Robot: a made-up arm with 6 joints.
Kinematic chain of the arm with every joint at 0, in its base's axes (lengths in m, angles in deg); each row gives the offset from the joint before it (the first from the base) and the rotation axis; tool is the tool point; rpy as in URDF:
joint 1: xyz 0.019 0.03 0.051 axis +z
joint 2: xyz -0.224 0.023 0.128 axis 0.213 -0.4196 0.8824
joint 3: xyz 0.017 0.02 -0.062 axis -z
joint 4: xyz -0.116 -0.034 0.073 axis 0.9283 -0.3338 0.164
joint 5: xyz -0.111 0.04 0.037 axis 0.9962 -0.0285 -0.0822
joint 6: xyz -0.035 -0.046 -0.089 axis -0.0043 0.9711 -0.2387
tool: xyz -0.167 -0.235 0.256 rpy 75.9 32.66 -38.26
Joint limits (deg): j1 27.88..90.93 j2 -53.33..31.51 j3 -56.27..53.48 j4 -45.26..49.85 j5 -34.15..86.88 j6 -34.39..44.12
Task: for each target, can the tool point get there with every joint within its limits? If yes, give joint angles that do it. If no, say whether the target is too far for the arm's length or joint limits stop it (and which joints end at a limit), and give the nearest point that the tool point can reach.
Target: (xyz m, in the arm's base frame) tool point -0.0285 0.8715 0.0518
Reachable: no: joint limits stop it (at a limit: joint 1, joint 2, joint 3, joint 4, joint 5) | nearest point -0.0573 0.4295 0.4526 | short by 0.597 m
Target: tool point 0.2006 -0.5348 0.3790
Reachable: yes | joints 59.04 -6.45 -41.17 -0.08 4.29 -4.03
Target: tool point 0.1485 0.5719 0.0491
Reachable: no: joint limits stop it (at a limit: joint 1, joint 2, joint 3, joint 4, joint 6) | nearest point 0.2090 0.1673 0.1066 | short by 0.413 m
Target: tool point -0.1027 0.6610 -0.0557
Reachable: no: joint limits stop it (at a limit: joint 1, joint 2, joint 3, joint 4, joint 5, joint 6) | nearest point -0.2693 0.3706 -0.1931 | short by 0.362 m
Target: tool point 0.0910 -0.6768 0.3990
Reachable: yes | joints 75.60 -40.41 -33.97 -0.98 14.26 -25.55
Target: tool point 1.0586 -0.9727 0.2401
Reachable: no: too far | nearest point 0.4706 -0.5477 0.2045 | short by 0.726 m
